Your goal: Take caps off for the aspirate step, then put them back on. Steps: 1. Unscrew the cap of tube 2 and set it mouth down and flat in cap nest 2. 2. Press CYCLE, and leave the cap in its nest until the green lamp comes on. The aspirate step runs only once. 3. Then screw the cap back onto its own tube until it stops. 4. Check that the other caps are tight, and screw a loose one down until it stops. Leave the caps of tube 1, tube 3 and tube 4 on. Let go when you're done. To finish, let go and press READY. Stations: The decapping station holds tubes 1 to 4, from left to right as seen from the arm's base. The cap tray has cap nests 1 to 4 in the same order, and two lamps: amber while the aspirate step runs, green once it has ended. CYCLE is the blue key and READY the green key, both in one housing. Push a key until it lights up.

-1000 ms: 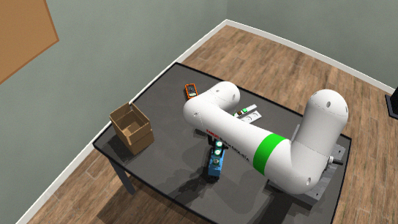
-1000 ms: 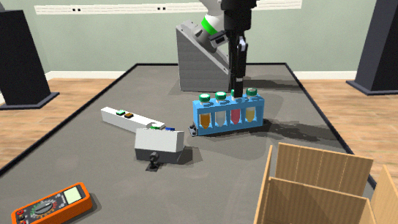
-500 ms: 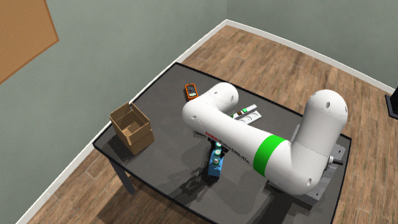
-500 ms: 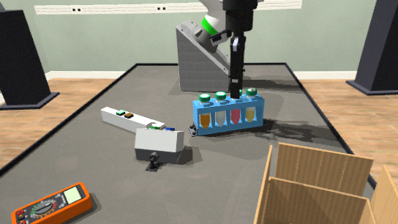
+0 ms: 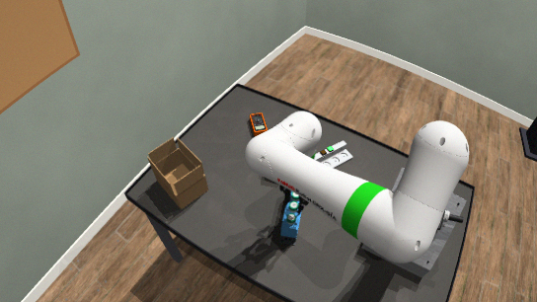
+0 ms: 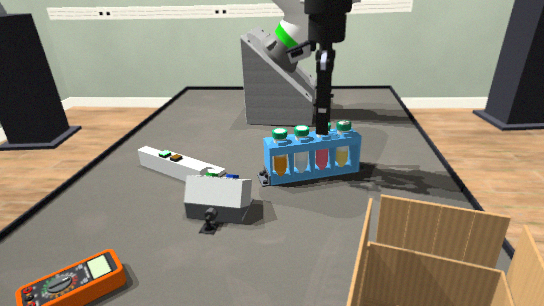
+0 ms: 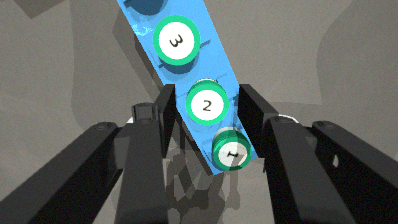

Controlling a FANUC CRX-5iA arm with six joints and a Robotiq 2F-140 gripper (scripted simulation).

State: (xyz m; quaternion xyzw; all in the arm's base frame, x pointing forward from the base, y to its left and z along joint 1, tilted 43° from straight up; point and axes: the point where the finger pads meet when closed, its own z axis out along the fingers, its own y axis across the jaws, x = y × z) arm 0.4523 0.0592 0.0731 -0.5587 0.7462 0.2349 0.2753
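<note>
My gripper is now 20 mm above the cap 2. Also, from my hand: cap 1 (10 mm behind, 50 mm to the left, 30 mm below); cap 4 (20 mm ahead, 100 mm to the right, 30 mm below); cap 3 (10 mm ahead, 50 mm to the right, 30 mm below).
</note>
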